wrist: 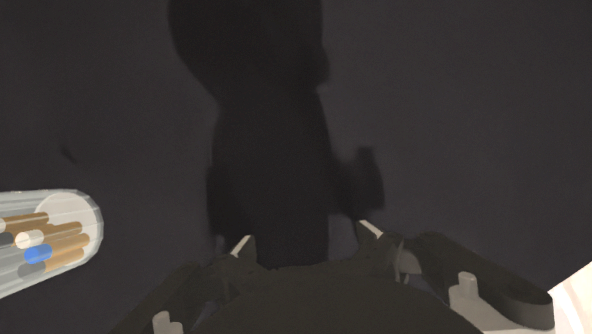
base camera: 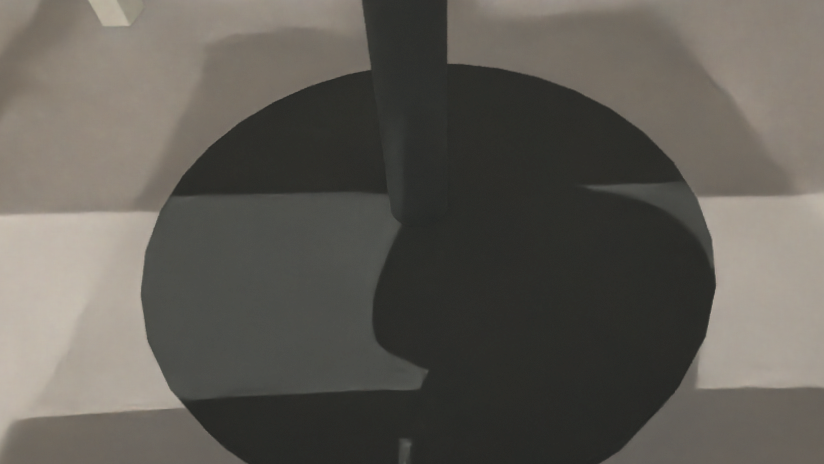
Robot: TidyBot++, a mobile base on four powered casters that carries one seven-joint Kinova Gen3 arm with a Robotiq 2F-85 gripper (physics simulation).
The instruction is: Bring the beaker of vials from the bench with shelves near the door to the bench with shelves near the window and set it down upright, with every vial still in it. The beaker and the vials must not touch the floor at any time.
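Observation:
The clear beaker [wrist: 75, 205] is at the left of the wrist view, over a dark surface [wrist: 465, 125]; its near part is cut off by the view's left edge. Several vials [wrist: 72, 243] with brown contents are inside it, one with a blue cap and others with white or grey caps. My gripper [wrist: 306, 239] is open and empty, with its fingers pointing at the dark surface. The beaker is to the left of both fingers, apart from them. The beaker and the gripper do not show in the base camera view.
In the base camera view, a large round dark base [base camera: 276, 288] with an upright dark post [base camera: 412, 115] stands on the pale floor [base camera: 761, 288]. The lower end of a light leg [base camera: 118, 12] shows at the upper left. A bright surface [wrist: 577, 300] shows at the wrist view's lower right edge.

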